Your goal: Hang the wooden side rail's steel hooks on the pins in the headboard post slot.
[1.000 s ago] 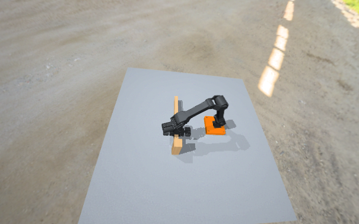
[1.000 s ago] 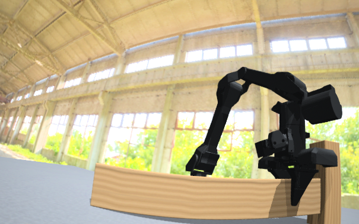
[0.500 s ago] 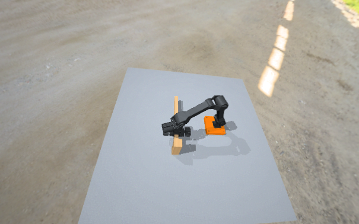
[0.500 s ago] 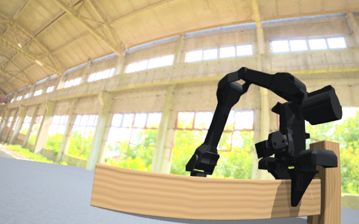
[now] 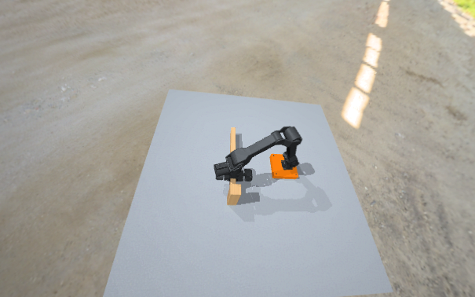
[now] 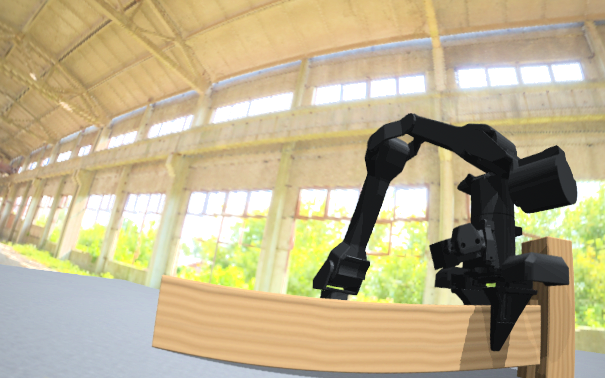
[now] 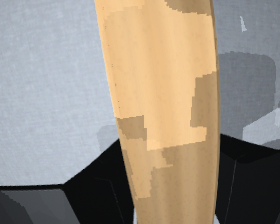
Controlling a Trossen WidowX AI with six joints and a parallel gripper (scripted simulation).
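Now: gripper tip 10 mm short of the headboard post, 100 mm to the right of it and 50 mm below it.
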